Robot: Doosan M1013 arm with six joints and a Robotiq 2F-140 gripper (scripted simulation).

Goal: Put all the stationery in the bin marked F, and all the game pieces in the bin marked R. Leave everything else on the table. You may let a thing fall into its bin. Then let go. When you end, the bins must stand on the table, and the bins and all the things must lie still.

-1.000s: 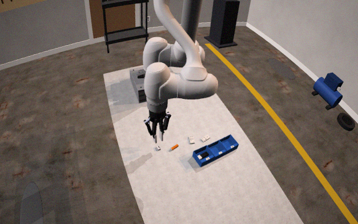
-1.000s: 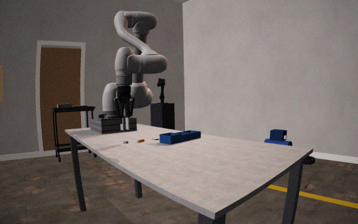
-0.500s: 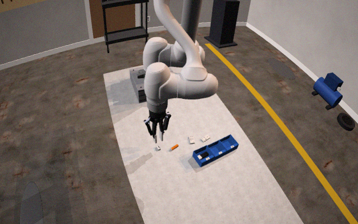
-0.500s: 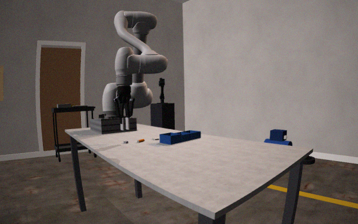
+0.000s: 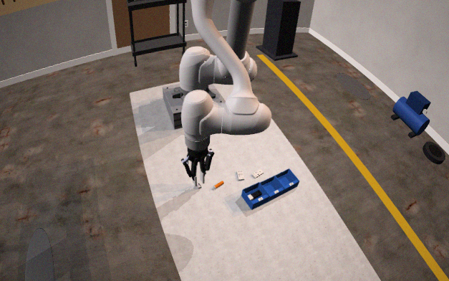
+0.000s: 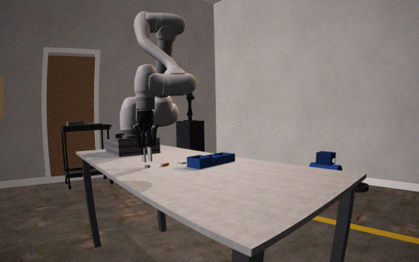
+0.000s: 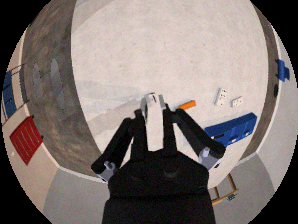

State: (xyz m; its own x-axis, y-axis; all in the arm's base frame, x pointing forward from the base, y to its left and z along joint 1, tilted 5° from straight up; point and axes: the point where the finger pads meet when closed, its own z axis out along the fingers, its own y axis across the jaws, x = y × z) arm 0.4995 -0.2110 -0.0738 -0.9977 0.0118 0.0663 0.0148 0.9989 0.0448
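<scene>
The grey-white piece lies 50 mm below my hand. From my hand the other things lie so: orange cylinder (80 mm to the left, 50 mm below, 40 mm ahead); then white domino tile (260 mm to the left, 60 mm below, 60 mm ahead); then black piece (170 mm to the left, 160 mm ahead, 50 mm below).
</scene>
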